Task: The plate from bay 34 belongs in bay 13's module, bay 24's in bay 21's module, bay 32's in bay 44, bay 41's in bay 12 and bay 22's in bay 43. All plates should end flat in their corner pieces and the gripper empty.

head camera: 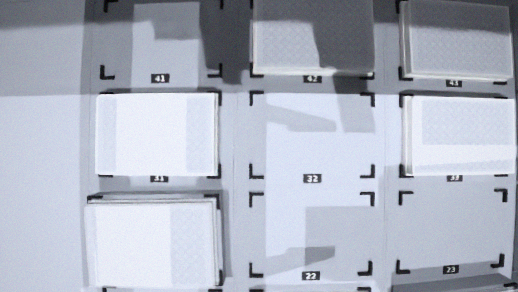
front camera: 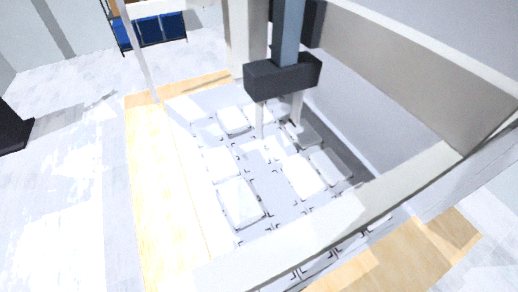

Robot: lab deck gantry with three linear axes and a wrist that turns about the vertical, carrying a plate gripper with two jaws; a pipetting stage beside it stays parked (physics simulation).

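Places are measured from the robot's base along level axes (x back, y right, z up), in centimetres.
Pixels of known places: gripper, fingertip midpoint: [front camera: 276,129]; robot's base at its link origin: [front camera: 190,124].
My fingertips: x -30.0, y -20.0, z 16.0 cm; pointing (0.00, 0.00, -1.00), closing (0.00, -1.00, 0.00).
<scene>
For each thing: its top centre in the pictures, then the offset to it from my fingertips. "spot": a spot on its surface instead.
- Bay 43's plate at its top centre: [head camera: 462,37] [front camera: 331,164] dx -9.2, dy -16.4, dz -14.6 cm
- bay 21's plate at its top centre: [head camera: 147,247] [front camera: 232,117] dx +23.3, dy +4.9, dz -12.7 cm
- bay 13's plate at its top centre: [front camera: 239,200] dx -9.1, dy +15.4, dz -12.7 cm
- bay 42 at a spot on its surface: [head camera: 287,47] spot: dx +10.1, dy -14.5, dz -14.6 cm
- bay 31 at a spot on its surface: [head camera: 150,135] spot: dx +23.9, dy -5.6, dz -14.6 cm
- bay 33 at a spot on its surface: [head camera: 465,120] [front camera: 308,174] spot: dx -9.1, dy -7.4, dz -14.6 cm
My gripper [front camera: 277,132] is open above the deck in the front view, around bay 32, with no plate between its jaws; it does not show in the head view. Bay 43's plate [head camera: 457,45] [front camera: 330,165] and bay 21's plate [head camera: 152,242] [front camera: 232,119] look flat in their corners. In the front view, bay 12's plate [front camera: 220,164] and bay 13's plate [front camera: 241,202] lie flat. Bays 41 [head camera: 162,50], 32 [head camera: 312,150] and 22 [head camera: 285,230] hold no plate. Bay 44 is hidden behind the front beam; bays 34 and 24 are outside the head view.
Other plates stand in bay 42 [head camera: 287,47] [front camera: 305,134], bay 31 [head camera: 150,135] and bay 33 [head camera: 465,120] [front camera: 301,175]. A pale front beam [front camera: 310,235] crosses the near deck. The parked pipetting stage [front camera: 245,37] stands behind the gripper.
</scene>
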